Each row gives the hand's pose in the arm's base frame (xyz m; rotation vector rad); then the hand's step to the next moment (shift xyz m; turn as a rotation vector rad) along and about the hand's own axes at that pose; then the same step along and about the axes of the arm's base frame.
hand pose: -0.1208 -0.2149 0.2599 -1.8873 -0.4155 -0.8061
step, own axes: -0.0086 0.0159 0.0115 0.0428 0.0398 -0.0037
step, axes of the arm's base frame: 0.0074 0.0039 -0.0197 0.0534 -0.0236 0.0041
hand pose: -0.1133 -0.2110 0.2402 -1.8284 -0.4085 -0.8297
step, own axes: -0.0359 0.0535 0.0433 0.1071 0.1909 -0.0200
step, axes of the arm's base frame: 0.0231 0.0215 -0.0709 0.1865 -0.1057 -0.0489
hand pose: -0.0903 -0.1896 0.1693 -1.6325 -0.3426 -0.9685
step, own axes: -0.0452 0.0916 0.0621 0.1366 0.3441 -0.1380
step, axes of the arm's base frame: 0.0591 0.0406 -0.0957 0.2597 -0.2684 -0.1288
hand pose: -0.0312 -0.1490 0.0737 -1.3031 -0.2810 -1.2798
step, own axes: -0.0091 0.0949 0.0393 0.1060 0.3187 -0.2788
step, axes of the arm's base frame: 0.0916 0.0136 -0.0454 0.1613 -0.3604 -0.1860
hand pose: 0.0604 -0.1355 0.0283 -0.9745 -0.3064 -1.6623
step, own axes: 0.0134 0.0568 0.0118 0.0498 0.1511 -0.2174
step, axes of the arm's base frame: 0.0558 -0.0207 0.0012 0.0392 -0.2257 -0.1417
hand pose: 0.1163 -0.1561 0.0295 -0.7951 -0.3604 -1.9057
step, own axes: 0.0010 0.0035 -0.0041 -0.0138 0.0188 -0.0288
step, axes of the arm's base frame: 0.0013 -0.0046 -0.0027 0.0099 -0.0153 -0.0323
